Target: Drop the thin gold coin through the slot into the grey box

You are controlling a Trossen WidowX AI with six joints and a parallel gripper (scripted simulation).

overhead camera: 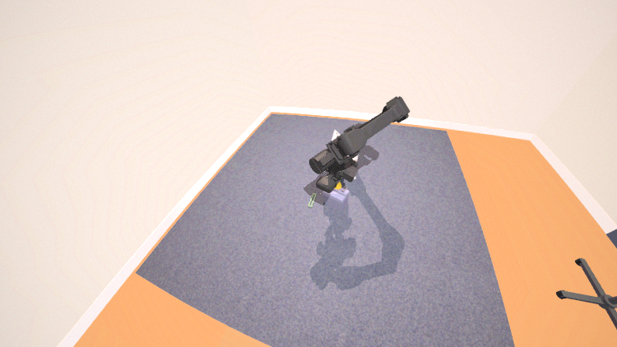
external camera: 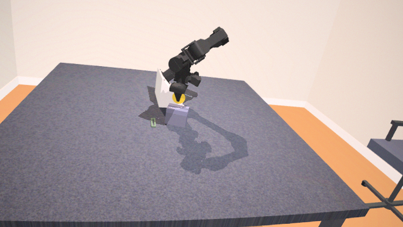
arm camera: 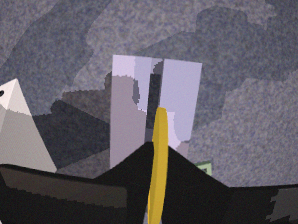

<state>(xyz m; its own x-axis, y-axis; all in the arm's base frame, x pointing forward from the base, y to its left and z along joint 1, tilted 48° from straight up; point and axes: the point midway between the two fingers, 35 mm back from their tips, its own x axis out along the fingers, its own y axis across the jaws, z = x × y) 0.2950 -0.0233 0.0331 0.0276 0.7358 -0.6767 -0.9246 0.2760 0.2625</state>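
My gripper tip is 2 cm below the gold coin.
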